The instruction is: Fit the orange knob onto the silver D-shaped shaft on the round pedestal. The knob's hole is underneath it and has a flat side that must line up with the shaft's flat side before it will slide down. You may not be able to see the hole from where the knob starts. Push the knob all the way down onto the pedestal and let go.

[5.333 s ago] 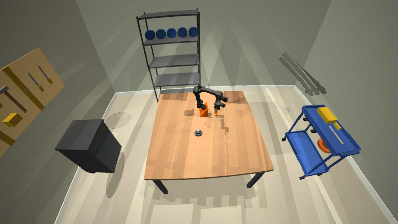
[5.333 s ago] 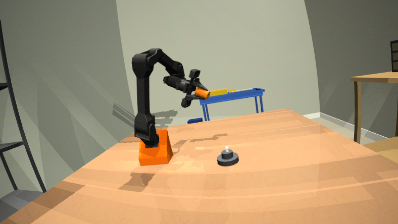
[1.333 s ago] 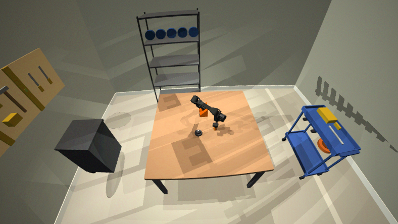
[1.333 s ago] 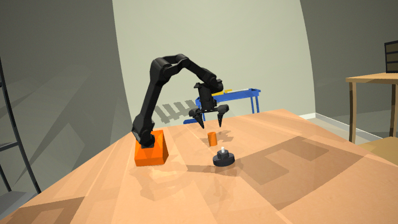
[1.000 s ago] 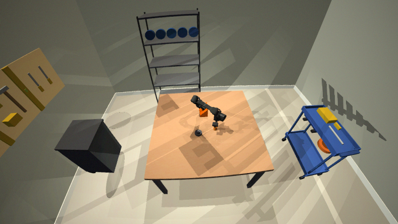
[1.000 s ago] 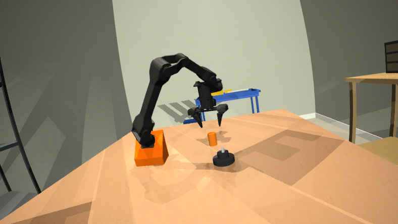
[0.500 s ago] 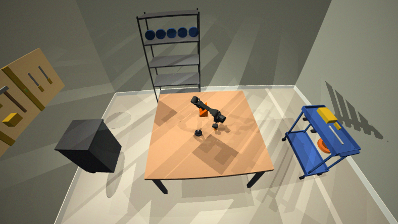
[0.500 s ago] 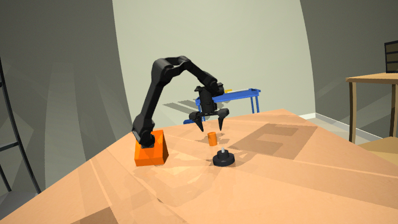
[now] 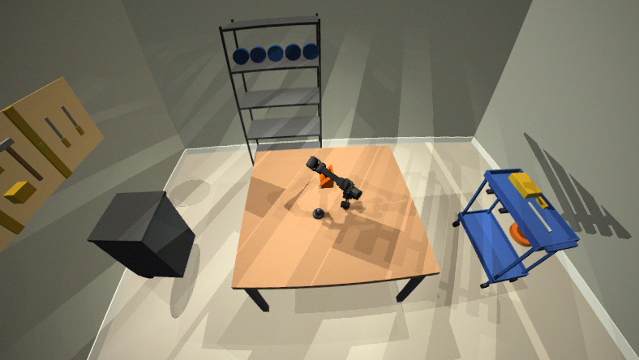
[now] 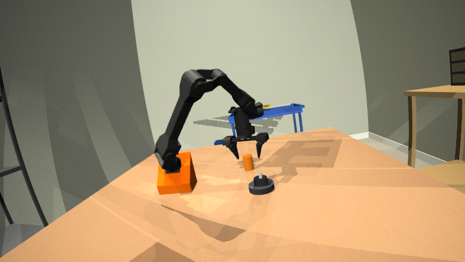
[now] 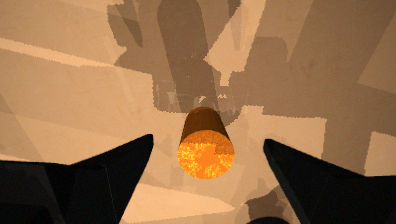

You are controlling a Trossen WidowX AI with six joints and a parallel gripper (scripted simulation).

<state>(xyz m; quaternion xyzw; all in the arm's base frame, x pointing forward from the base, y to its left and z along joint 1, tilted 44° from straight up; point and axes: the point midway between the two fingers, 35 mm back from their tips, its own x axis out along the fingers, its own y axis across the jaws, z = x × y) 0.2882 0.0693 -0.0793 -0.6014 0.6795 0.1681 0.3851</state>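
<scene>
The orange knob is right at my gripper tip. From my gripper tip the other things lie so: pedestal: 21 cm to the right, 4 cm ahead, 1 cm below.
</scene>
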